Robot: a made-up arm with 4 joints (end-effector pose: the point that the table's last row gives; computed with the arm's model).
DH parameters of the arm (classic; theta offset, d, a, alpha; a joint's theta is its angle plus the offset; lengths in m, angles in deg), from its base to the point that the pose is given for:
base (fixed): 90 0.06 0 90
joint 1: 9.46 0 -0.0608 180
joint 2: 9.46 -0.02 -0.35 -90
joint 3: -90 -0.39 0.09 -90
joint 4: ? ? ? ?
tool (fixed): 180 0.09 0 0
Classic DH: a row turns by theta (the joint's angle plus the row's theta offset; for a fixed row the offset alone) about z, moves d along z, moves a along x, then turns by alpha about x.
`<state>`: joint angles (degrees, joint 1 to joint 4).
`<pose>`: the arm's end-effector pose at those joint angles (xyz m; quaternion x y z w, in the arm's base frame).
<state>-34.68 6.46 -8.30 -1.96</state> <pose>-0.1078 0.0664 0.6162 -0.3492 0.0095 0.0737 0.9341</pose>
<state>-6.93 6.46 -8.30 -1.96</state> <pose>-0.1078 -0.2002 0.5832 -0.1150 -0.0085 0.0739 0.9906</pose>
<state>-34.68 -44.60 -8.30 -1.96</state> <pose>-0.1078 -0.3912 0.5136 0.0875 -0.0233 0.0706 0.9934</pose>
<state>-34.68 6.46 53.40 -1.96</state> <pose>0.0409 0.1145 0.5742 -0.3210 -0.1722 -0.4152 0.8336</pose>
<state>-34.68 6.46 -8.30 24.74</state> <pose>-0.0656 0.0716 0.6128 -0.3568 0.2249 -0.0089 0.9067</pose>
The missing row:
joint 4: 0 0.11 0.02 -90
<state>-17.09 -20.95 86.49 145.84</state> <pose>0.1284 -0.4019 0.3725 0.6617 0.7027 -0.1777 0.1918</pose>
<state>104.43 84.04 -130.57 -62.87</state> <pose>0.0530 -0.6421 0.1975 0.5294 -0.3518 0.7242 0.2673</pose>
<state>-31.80 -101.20 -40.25 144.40</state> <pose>-0.0674 -0.4622 -0.0633 -0.1059 0.6751 0.5954 0.4225</pose>
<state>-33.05 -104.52 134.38 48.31</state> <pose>0.1239 -0.6239 -0.1483 0.5128 0.6200 -0.5901 0.0668</pose>
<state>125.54 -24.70 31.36 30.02</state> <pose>0.0241 -0.0001 -0.5089 0.9167 0.3163 0.1740 0.1712</pose>
